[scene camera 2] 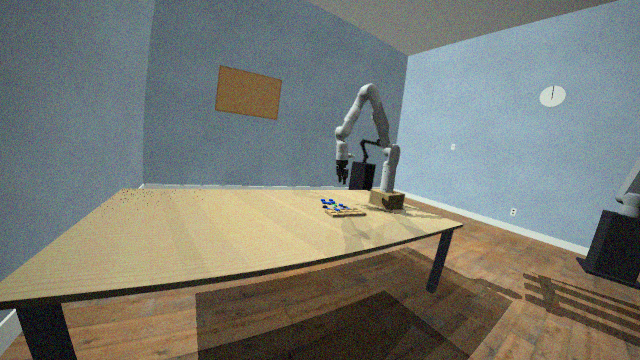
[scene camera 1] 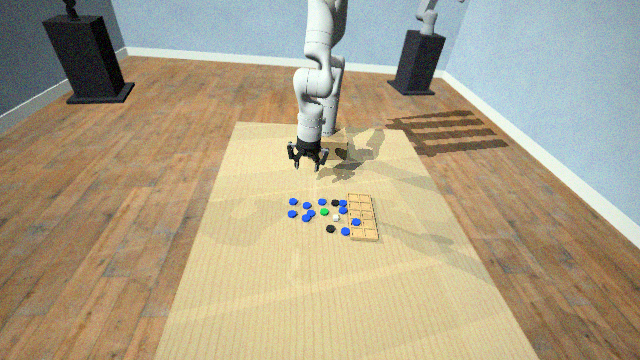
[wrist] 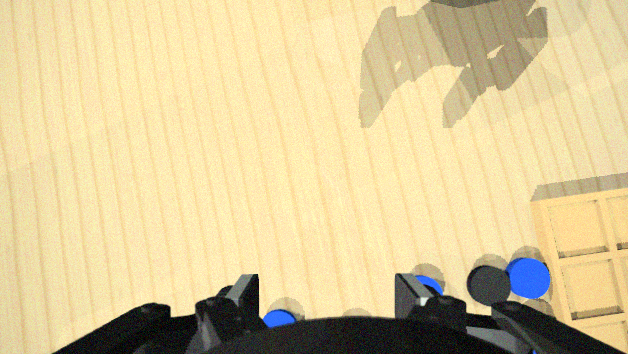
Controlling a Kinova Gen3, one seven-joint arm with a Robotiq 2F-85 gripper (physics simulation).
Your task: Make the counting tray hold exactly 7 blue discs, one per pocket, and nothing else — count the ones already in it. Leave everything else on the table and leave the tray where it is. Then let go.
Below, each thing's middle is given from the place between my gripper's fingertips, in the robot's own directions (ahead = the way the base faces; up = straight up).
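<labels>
My hand is 120 mm above the wooden counting tray (scene camera 1: 359, 205), 140 mm short of it and 180 mm to the right of it.
</labels>
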